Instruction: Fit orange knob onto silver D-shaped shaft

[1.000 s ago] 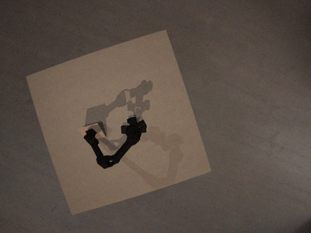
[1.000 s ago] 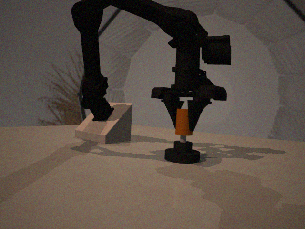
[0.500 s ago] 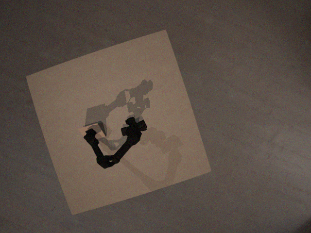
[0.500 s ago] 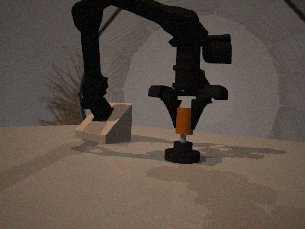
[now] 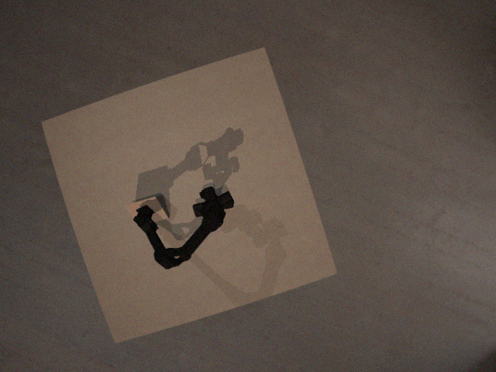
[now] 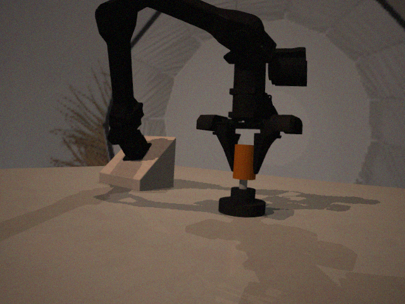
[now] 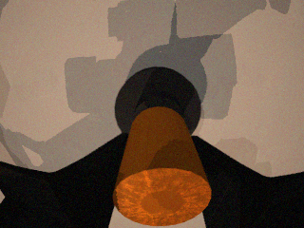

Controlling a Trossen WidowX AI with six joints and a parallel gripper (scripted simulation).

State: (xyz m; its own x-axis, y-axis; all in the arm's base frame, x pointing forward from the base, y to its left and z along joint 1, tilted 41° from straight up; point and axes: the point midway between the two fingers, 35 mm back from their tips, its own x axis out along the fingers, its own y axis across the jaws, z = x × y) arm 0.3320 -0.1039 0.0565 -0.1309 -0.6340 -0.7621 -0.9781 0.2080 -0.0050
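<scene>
Now: gripper tip 30 mm below the orange knob. Round my gripper tip: black round pedestal: 40 mm below.
</scene>
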